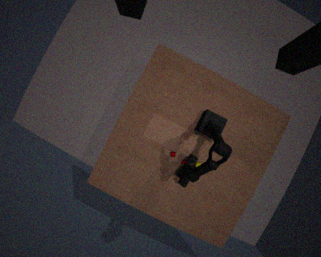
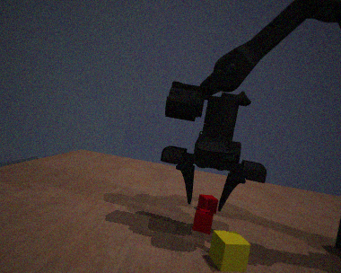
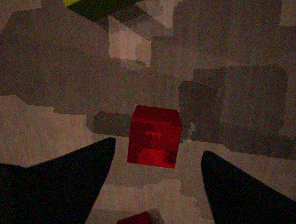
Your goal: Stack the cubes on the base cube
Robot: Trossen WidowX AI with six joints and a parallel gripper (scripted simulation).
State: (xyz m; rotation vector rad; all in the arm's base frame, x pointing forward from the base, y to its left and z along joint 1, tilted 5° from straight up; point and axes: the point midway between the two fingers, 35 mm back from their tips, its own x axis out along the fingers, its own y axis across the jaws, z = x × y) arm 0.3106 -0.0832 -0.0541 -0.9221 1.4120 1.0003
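Now: gripper tip 10 mm past the yellow base cube, 110 mm to the right of it and 20 mm above it.
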